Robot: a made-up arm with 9 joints. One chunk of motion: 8 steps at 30 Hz.
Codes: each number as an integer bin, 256 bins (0 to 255) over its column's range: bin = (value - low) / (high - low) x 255, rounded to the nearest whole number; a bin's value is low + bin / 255 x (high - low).
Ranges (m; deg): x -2.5..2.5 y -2.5..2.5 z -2.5..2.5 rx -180..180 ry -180..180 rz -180..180
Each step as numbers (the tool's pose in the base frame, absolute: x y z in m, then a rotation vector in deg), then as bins.
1 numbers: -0.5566 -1.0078 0.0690 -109.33 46.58 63.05
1 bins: 99 76 131 50 160 172
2 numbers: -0.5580 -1.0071 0.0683 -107.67 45.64 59.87
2 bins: 99 76 131 51 160 170
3 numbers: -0.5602 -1.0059 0.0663 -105.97 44.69 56.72
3 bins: 99 76 131 52 159 168
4 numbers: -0.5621 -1.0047 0.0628 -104.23 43.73 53.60
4 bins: 99 76 131 54 158 165
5 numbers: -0.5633 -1.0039 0.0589 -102.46 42.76 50.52
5 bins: 99 76 131 55 158 163
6 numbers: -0.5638 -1.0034 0.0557 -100.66 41.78 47.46
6 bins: 99 76 130 56 157 161
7 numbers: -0.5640 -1.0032 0.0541 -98.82 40.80 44.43
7 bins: 99 76 130 58 156 159
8 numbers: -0.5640 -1.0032 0.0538 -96.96 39.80 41.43
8 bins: 99 76 130 59 156 157
